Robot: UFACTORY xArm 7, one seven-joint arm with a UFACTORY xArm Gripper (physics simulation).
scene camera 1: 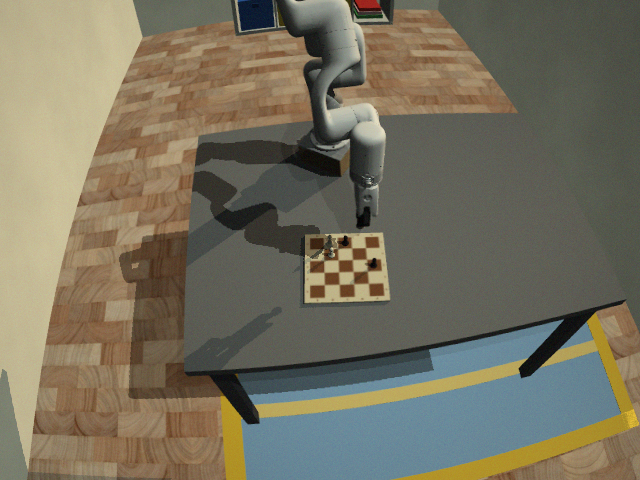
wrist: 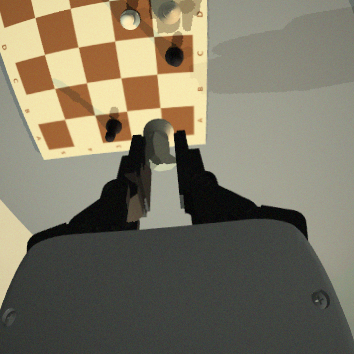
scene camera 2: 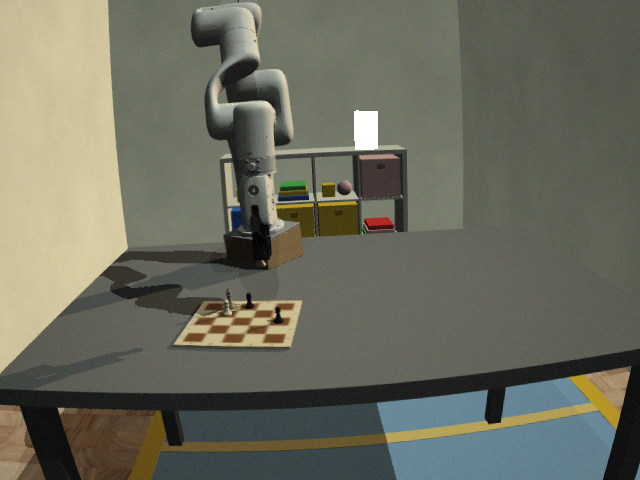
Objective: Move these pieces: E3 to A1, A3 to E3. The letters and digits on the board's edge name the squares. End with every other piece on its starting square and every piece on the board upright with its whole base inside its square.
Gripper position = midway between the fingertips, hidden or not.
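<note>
On scene camera 1 you'd see my gripper point(scene camera 1: 362, 221) along with a chessboard point(scene camera 1: 348, 277). The wrist view has my gripper point(wrist: 161, 151) as well, and the chessboard point(wrist: 73, 73) is there with it. Scene camera 2 shows you the chessboard point(scene camera 2: 254, 328) too.
</note>
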